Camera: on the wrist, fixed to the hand. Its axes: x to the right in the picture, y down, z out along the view.
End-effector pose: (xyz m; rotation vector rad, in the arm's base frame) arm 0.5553 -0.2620 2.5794 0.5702 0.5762 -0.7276
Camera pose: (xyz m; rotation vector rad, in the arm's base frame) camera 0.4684 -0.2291 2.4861 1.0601 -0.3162 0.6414
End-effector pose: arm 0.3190 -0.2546 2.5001 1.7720 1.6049 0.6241
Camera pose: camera 0.1901 -0.2417 2.5237 -3.0427 0.1710 -0.7013
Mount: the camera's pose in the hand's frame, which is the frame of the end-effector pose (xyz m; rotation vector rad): -0.0064 -0.0698 -0.1115 0.3923 -0.2108 1.5946
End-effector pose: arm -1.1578 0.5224 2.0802 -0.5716 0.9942 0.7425
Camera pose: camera -1.1652 0.3961 2.0436 0.8071 1.2445 1.8643
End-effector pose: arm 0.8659 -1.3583 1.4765 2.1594 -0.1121 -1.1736
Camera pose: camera 0.9322 -1.2446 1.4813 1.3818 -1.8386 -0.3478
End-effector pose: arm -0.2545 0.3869 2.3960 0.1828 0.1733 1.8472
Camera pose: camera -0.2112 0.3974 2.2721 -0.8102 -0.2207 -2.6758
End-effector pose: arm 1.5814 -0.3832 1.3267 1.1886 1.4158 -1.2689
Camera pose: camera 1.5128 -0.2747 1.3559 1.7307 -0.1919 -0.4140
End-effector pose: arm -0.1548 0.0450 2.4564 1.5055 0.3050 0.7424
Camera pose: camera -0.2103 0.1356 2.3786 2.0311 -1.1317 1.7715
